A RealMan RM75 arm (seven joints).
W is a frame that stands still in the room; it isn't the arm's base.
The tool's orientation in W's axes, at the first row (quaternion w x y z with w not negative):
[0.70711, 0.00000, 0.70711, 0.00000]
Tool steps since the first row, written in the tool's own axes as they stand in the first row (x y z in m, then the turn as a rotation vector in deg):
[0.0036, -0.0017, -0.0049, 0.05, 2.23, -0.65]
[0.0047, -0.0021, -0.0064, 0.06, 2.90, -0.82]
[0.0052, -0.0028, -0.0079, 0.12, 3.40, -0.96]
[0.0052, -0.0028, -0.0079, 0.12, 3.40, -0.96]
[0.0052, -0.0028, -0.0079, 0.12, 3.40, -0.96]
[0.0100, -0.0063, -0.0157, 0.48, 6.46, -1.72]
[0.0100, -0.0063, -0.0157, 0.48, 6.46, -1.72]
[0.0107, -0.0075, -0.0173, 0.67, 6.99, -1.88]
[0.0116, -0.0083, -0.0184, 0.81, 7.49, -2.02]
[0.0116, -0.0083, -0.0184, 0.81, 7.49, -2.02]
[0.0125, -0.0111, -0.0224, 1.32, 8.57, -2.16]
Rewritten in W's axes. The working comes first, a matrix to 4 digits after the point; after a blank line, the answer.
The tool's axes in the first row as the columns of a matrix, in W's axes (used below as rounded here):
[0.0000, 0.0000, 1.0000]
[0.0000, 1.0000, 0.0000]
[-1.0000, 0.0000, 0.0000]

[-0.0049, -0.0017, -0.0036, -0.65, 2.23, -0.05]
[-0.0064, -0.0021, -0.0047, -0.82, 2.90, -0.06]
[-0.0079, -0.0028, -0.0052, -0.96, 3.40, -0.12]
[-0.0079, -0.0028, -0.0052, -0.96, 3.40, -0.12]
[-0.0079, -0.0028, -0.0052, -0.96, 3.40, -0.12]
[-0.0157, -0.0063, -0.0100, -1.72, 6.46, -0.48]
[-0.0157, -0.0063, -0.0100, -1.72, 6.46, -0.48]
[-0.0173, -0.0075, -0.0107, -1.88, 6.99, -0.67]
[-0.0184, -0.0083, -0.0116, -2.02, 7.49, -0.81]
[-0.0184, -0.0083, -0.0116, -2.02, 7.49, -0.81]
[-0.0224, -0.0111, -0.0125, -2.16, 8.57, -1.32]

